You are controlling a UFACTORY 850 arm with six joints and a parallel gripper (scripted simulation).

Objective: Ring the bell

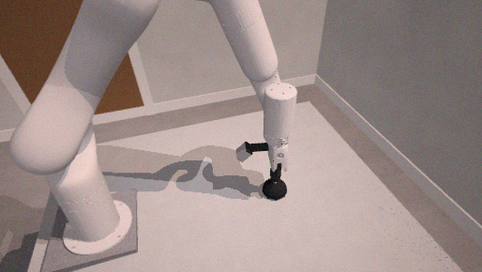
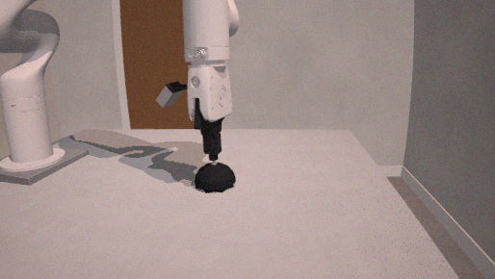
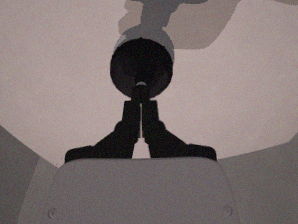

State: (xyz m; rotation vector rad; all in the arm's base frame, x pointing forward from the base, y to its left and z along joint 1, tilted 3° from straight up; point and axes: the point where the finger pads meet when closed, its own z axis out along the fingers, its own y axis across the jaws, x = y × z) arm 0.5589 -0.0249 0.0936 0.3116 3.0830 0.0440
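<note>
Now: hand 30 mm above the small black button. Also, from my hand: bell 50 mm below.
</note>
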